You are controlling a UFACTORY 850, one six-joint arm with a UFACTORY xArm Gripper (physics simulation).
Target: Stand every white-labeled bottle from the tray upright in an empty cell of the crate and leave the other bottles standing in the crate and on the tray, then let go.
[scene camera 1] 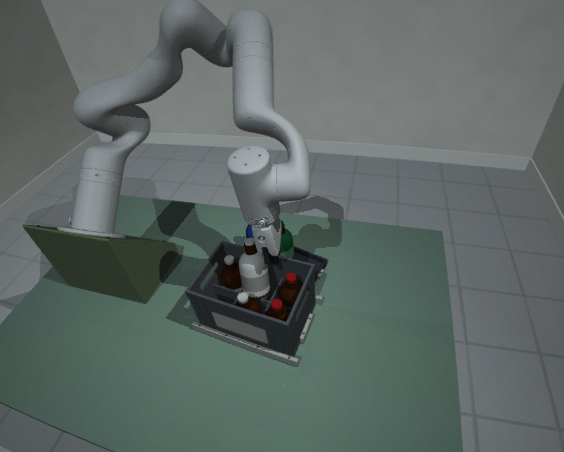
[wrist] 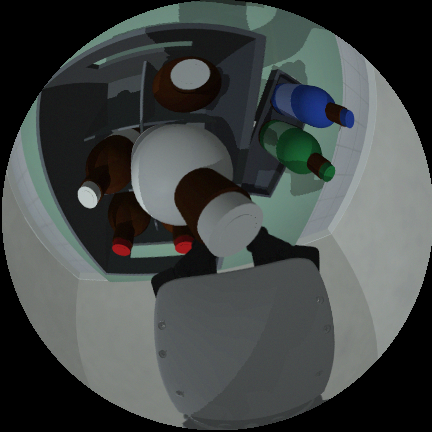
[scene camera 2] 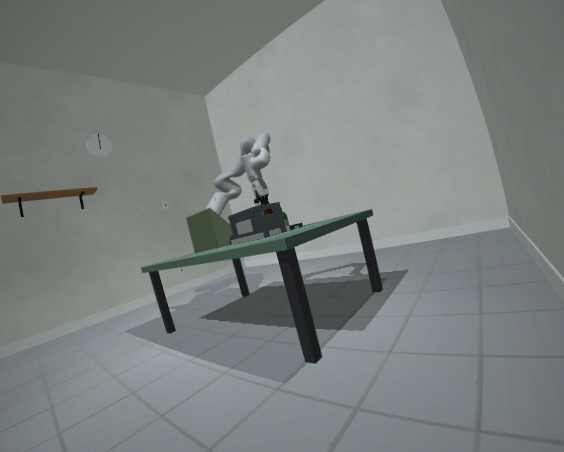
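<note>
The white-labeled bottle (scene camera 1: 254, 275) (wrist: 170, 165), with a brown neck and a pale cap, stands high in the back middle cell of the dark grey crate (scene camera 1: 204, 312) (scene camera 2: 256, 221) (wrist: 44, 165) and leans slightly. My gripper (scene camera 1: 274, 261) (wrist: 232, 242) is shut on this bottle near its neck; the bottle's cap hides the fingertips and the contact in the wrist view. Brown bottles with white caps (scene camera 1: 230, 275) (wrist: 89, 197) and red caps (scene camera 1: 291, 277) (wrist: 121, 247) stand in other cells. One cell, at the upper left in the wrist view, is empty.
The dark tray (scene camera 1: 312, 256) (wrist: 262, 187) beside the crate bears a blue bottle (wrist: 305, 105) and a green bottle (scene camera 1: 285, 241) (wrist: 297, 149). Pale rails (scene camera 1: 245, 345) lie along the crate's base. The green robot stand (scene camera 1: 95, 265) (scene camera 2: 204, 232) is to the left.
</note>
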